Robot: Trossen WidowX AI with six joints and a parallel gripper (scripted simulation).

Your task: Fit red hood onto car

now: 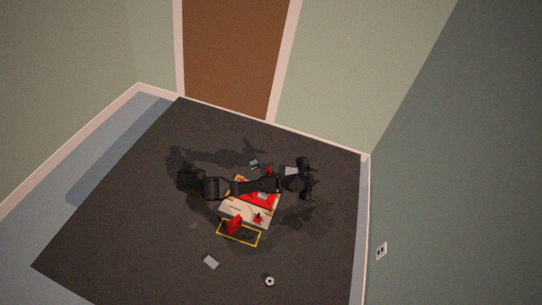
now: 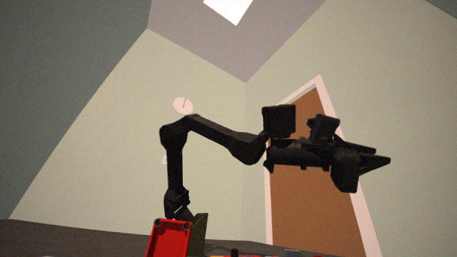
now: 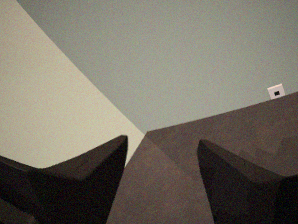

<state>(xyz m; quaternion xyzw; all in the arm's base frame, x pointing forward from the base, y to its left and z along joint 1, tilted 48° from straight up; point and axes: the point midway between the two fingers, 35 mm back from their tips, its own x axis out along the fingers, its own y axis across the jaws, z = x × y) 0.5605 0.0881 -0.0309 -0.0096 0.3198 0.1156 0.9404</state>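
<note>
Right now the red hood is 310 mm behind my gripper tip, 250 mm to the right of it and 180 mm below it. Also, from my gripper tip: small wheel (100 mm behind, 450 mm to the right, 220 mm below); then cream jig plate (260 mm behind, 70 mm to the right, 210 mm below).
</note>
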